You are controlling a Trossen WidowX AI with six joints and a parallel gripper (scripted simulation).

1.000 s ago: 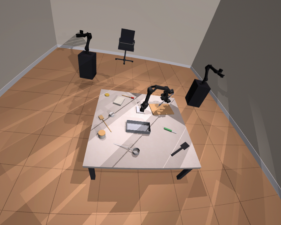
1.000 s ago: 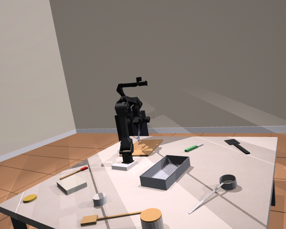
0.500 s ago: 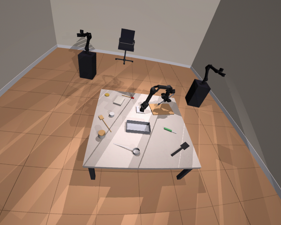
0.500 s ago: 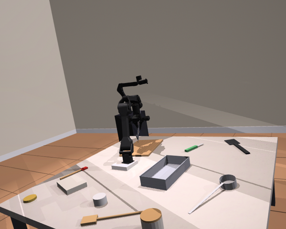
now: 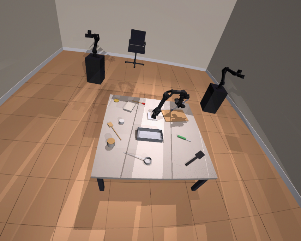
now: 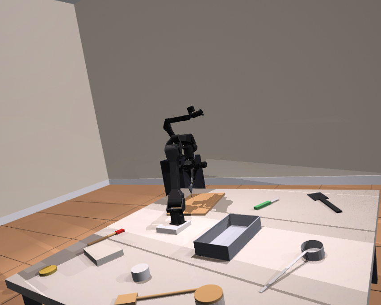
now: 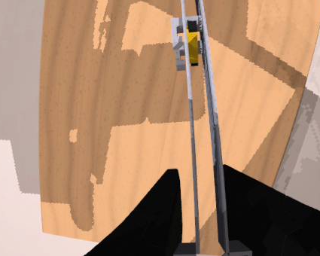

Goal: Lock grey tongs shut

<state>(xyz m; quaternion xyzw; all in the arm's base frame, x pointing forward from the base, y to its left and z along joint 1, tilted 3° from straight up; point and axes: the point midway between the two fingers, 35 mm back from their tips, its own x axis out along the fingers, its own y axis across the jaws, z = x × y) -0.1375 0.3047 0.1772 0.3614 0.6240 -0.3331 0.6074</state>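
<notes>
Now: the wooden board 150 mm below my gripper tip. Also, from my gripper tip: yellow lock piece: 40 mm to the right, 30 mm ahead; then red-tipped stick: 530 mm to the right, 150 mm below, 150 mm behind; then green-handled tool: 420 mm ahead, 150 mm below, 110 mm to the left.
</notes>
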